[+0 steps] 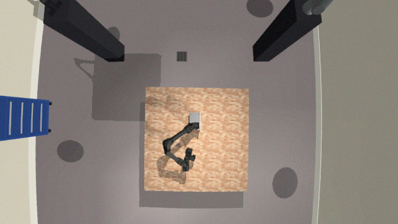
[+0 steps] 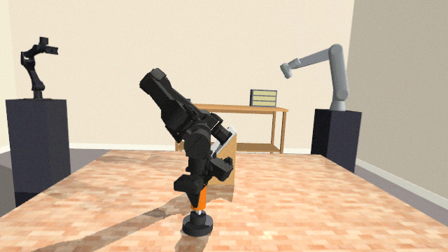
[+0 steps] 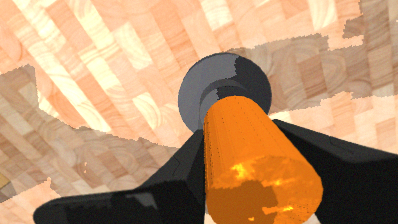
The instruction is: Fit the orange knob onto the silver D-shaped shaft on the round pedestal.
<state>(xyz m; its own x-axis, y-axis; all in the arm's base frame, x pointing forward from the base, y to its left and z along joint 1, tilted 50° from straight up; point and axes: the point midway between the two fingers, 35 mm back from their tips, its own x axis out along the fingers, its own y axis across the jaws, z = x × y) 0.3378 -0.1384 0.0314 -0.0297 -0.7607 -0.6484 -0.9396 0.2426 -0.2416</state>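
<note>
Now: the orange knob 30 mm above my gripper tip. From my gripper tip the other things lie so: round pedestal: 40 mm below.
</note>
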